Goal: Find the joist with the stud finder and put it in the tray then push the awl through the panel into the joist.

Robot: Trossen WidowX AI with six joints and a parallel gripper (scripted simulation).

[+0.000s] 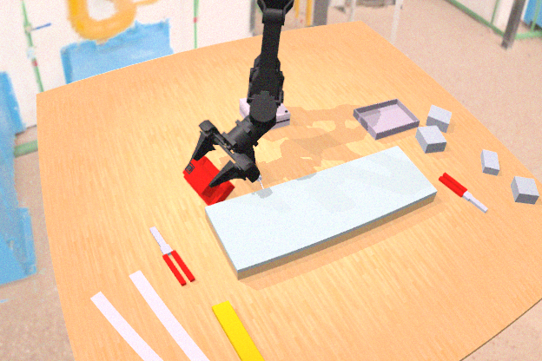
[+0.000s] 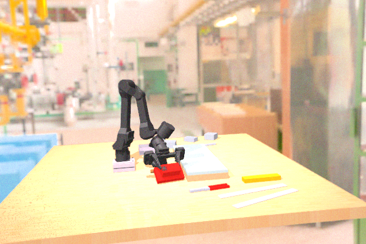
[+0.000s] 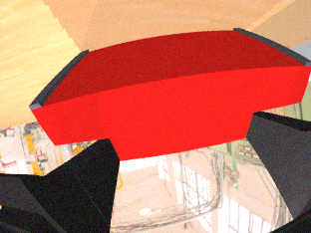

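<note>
The red stud finder lies 20 mm behind my gripper tip and 10 mm below it. Round my gripper tip: awl (20 mm ahead, 140 mm to the left, 60 mm below); yellow strip (360 mm ahead, 130 mm to the right, 50 mm below); lilac tray (30 mm ahead, 580 mm to the left, 50 mm below).
</note>
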